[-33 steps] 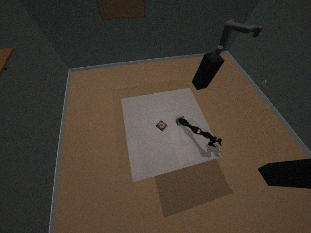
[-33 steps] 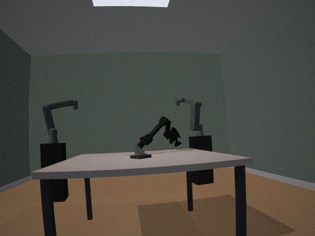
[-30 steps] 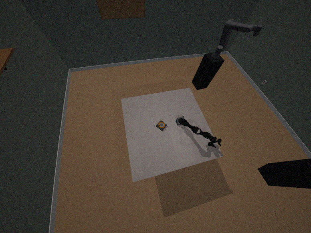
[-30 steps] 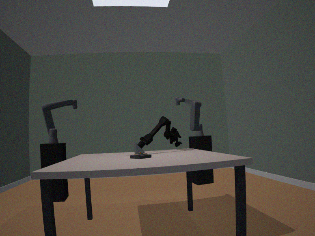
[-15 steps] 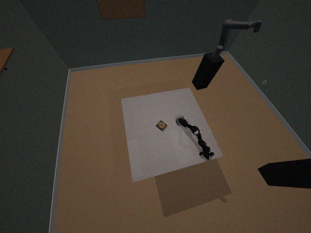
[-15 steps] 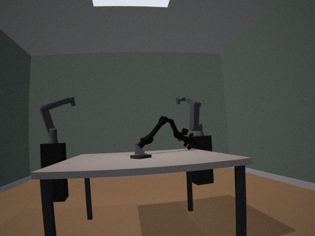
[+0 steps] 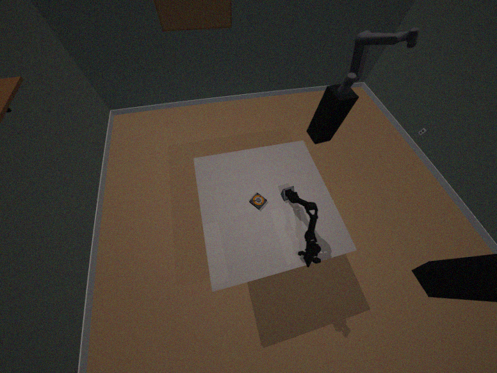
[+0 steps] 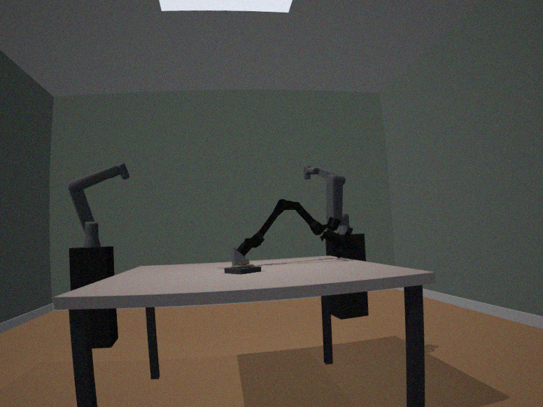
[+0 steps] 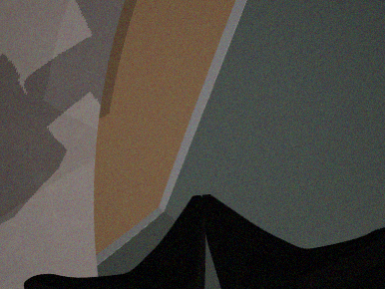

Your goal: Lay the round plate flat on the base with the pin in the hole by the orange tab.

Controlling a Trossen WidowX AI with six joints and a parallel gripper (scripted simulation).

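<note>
My gripper tip is now 17 cm short of the square base, 69 cm to the left of it and 4 cm above it.
</note>
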